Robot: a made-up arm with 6 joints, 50 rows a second.
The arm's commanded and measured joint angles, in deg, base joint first. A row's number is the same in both.
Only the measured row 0 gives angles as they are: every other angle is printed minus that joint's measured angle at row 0.
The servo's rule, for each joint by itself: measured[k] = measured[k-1] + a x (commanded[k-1-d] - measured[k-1]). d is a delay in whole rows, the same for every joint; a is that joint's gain. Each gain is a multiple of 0.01, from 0.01 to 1. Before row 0 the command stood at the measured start. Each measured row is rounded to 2 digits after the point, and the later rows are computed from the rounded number. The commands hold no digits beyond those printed.
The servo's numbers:
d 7
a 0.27 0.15 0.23 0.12 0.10 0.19
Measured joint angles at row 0:
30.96, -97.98, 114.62, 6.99, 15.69, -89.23
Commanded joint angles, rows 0 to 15:
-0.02, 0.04, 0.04, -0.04, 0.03, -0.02
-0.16, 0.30, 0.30, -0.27, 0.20, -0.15
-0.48, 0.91, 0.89, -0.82, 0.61, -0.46
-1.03, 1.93, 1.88, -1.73, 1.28, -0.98
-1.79, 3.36, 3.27, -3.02, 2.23, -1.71
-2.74, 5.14, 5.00, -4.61, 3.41, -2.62
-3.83, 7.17, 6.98, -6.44, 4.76, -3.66
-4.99, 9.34, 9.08, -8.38, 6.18, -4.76
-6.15, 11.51, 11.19, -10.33, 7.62, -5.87
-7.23, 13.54, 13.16, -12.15, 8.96, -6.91
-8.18, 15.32, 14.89, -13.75, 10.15, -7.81
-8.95, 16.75, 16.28, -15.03, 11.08, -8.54
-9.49, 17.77, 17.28, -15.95, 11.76, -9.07
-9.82, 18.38, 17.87, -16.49, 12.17, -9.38
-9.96, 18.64, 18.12, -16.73, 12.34, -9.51
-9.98, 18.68, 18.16, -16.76, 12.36, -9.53
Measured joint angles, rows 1 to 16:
0.00, 0.00, 0.00, 0.00, 0.00, 0.00
0.00, 0.00, 0.00, 0.00, 0.00, 0.00
0.00, 0.00, 0.00, 0.00, 0.00, 0.00
0.00, 0.00, 0.00, 0.00, 0.00, 0.00
0.00, 0.00, 0.00, 0.00, 0.00, 0.00
0.00, 0.00, 0.00, 0.00, 0.00, 0.00
0.00, 0.00, 0.00, 0.00, 0.00, 0.00
-0.01, 0.01, 0.01, 0.00, 0.00, 0.00
-0.05, 0.05, 0.08, -0.03, 0.02, -0.03
-0.17, 0.18, 0.27, -0.12, 0.08, -0.11
-0.40, 0.44, 0.64, -0.31, 0.20, -0.28
-0.78, 0.88, 1.24, -0.64, 0.40, -0.55
-1.31, 1.52, 2.10, -1.12, 0.70, -0.94
-1.99, 2.37, 3.22, -1.76, 1.11, -1.46
-2.80, 3.42, 4.57, -2.55, 1.62, -2.09
-3.70, 4.63, 6.09, -3.48, 2.22, -2.81

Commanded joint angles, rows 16 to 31:
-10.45, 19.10, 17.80, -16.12, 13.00, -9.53
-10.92, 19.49, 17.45, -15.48, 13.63, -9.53
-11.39, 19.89, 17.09, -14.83, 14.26, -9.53
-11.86, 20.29, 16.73, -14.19, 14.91, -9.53
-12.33, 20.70, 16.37, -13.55, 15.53, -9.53
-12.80, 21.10, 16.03, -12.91, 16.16, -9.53
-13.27, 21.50, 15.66, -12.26, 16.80, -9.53
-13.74, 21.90, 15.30, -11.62, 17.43, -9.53
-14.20, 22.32, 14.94, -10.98, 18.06, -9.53
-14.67, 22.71, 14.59, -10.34, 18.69, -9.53
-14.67, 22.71, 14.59, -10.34, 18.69, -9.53
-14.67, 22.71, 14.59, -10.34, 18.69, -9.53
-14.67, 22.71, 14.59, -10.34, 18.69, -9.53
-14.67, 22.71, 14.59, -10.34, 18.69, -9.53
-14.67, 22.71, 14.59, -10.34, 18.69, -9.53
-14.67, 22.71, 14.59, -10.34, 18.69, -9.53
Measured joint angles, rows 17 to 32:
-4.65, 5.97, 7.72, -4.52, 2.89, -3.59
-5.60, 7.37, 9.37, -5.63, 3.62, -4.39
-6.50, 8.78, 10.96, -6.76, 4.37, -5.18
-7.31, 10.13, 12.41, -7.86, 5.11, -5.92
-7.99, 11.37, 13.67, -8.90, 5.82, -6.58
-8.52, 12.46, 14.69, -9.84, 6.47, -7.14
-8.91, 13.39, 15.49, -10.67, 7.06, -7.59
-9.33, 14.25, 16.02, -11.32, 7.65, -7.96
-9.76, 15.04, 16.35, -11.82, 8.25, -8.26
-10.20, 15.77, 16.52, -12.18, 8.85, -8.50
-10.65, 16.45, 16.57, -12.42, 9.46, -8.70
-11.10, 17.09, 16.52, -12.56, 10.07, -8.86
-11.56, 17.69, 16.41, -12.60, 10.68, -8.99
-12.02, 18.26, 16.24, -12.56, 11.29, -9.09
-12.48, 18.81, 16.02, -12.45, 11.90, -9.17
-12.94, 19.34, 15.77, -12.27, 12.52, -9.24

